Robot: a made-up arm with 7 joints.
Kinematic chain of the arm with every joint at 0, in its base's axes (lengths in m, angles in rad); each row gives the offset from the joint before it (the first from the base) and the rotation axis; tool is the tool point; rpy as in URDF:
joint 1: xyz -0.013 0.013 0.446 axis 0 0.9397 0.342
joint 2: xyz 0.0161 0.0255 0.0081 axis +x
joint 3: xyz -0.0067 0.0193 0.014 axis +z
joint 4: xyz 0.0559 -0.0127 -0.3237 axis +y
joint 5: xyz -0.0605 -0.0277 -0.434 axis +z
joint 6: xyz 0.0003 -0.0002 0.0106 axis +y
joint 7: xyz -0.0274 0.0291 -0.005 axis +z
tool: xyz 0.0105 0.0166 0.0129 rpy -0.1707 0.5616 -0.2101
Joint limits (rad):
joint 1: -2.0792..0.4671
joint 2: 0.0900..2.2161
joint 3: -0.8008..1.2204
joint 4: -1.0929..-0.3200
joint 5: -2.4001..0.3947
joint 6: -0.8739..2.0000
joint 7: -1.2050..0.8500
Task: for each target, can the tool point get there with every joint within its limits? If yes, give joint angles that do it. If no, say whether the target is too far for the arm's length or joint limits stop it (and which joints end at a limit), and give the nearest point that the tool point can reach.
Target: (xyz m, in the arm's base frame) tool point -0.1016 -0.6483 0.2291
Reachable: no: joint limits stop it (at a limit: joint 1, joint 2, joint 3, joint 4, joint 6, joint 7) | nearest point -0.0046 -0.2164 -0.1454 | short by 0.580 m
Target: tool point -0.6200 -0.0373 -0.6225
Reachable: no: too far | nearest point -0.2750 0.0369 -0.2687 | short by 0.500 m
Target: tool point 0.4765 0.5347 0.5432
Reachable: yes | joints -0.7174 0.9793 0.4663 -0.8776 -0.4378 0.8074 -0.0799
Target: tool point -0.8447 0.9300 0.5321
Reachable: no: too far | nearest point -0.5037 0.6182 0.5237 | short by 0.462 m
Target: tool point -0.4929 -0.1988 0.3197
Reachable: no: joint limits stop it (at a limit: joint 1, joint 2, joint 3, joint 4, joint 5, joint 7) | nearest point -0.2643 -0.0581 -0.2090 | short by 0.593 m
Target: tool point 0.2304 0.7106 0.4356
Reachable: yes | joints -0.0638 1.0279 0.9611 -1.0081 0.0481 -0.5252 -0.6457
